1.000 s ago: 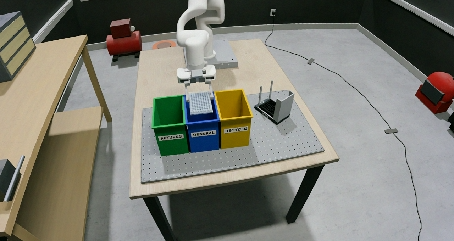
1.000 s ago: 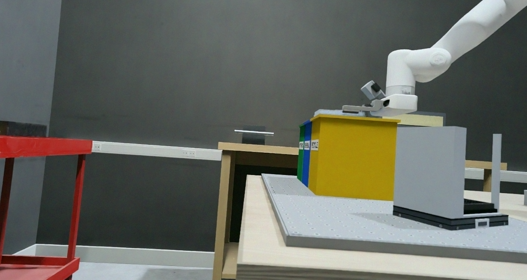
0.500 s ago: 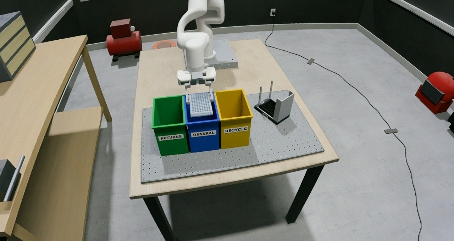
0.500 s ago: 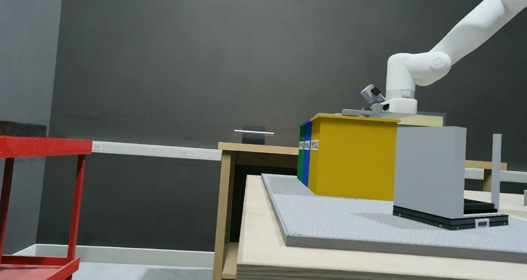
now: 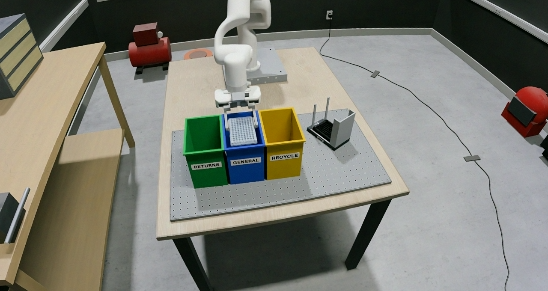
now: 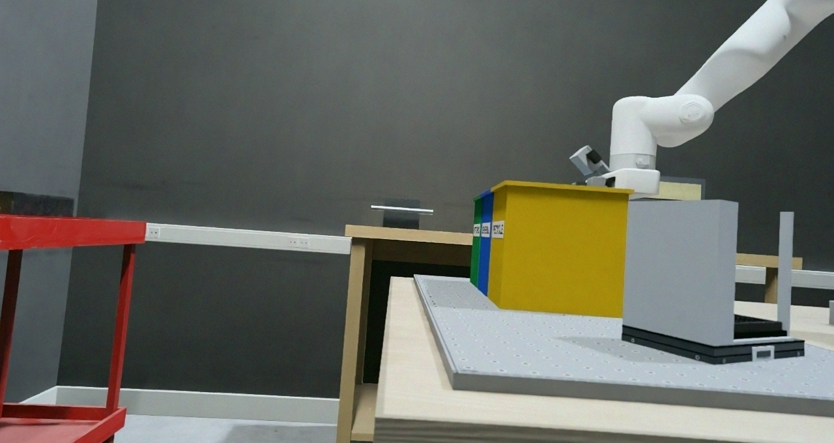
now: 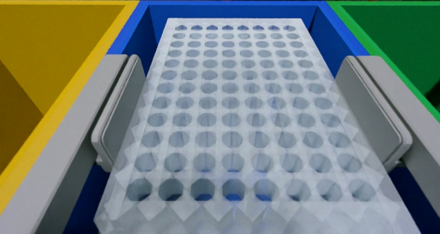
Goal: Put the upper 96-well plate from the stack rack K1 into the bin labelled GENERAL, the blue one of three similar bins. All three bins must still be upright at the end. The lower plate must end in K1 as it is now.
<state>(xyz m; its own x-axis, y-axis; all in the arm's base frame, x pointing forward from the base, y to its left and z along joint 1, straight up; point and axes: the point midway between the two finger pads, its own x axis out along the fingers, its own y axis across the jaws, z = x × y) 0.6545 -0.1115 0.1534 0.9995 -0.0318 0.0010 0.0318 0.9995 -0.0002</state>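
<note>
The clear 96-well plate lies 20 mm ahead of my hand and 10 mm below it. The rest, counted from my hand: yellow recycle bin (130 mm to the left, 90 mm below, 20 mm ahead); then green returns bin (130 mm to the right, 90 mm below, 20 mm ahead); then blue general bin (90 mm below, 20 mm ahead).
</note>
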